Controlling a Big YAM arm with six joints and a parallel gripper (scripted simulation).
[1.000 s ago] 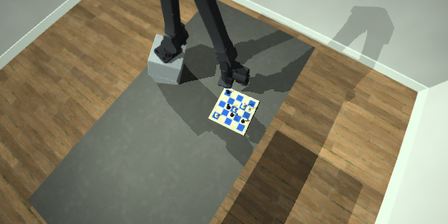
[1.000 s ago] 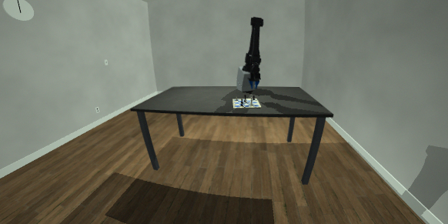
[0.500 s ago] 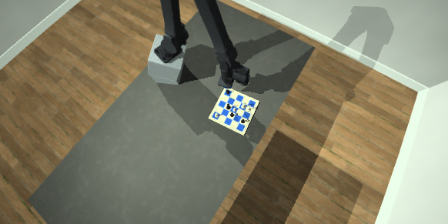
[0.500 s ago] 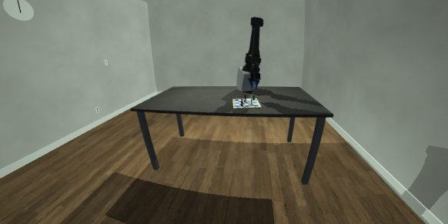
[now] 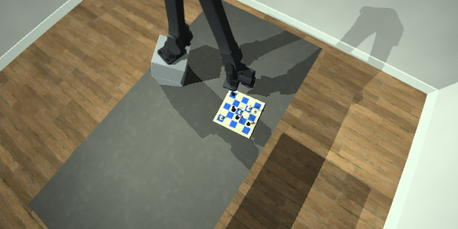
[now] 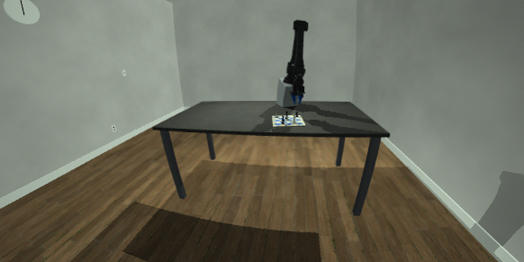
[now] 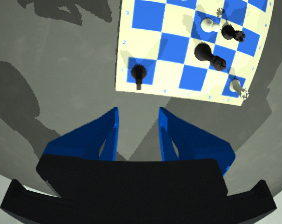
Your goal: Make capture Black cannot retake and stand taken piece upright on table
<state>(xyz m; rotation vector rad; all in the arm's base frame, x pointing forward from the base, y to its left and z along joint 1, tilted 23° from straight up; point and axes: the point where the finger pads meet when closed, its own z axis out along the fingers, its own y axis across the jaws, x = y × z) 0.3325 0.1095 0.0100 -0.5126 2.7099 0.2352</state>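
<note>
Right now my hand is 90 mm above the black piece. The rest, counted from my hand: cream chessboard (100 mm ahead, 50 mm to the right, 110 mm below); then white piece (50 mm ahead, 150 mm to the right, 90 mm below).
</note>
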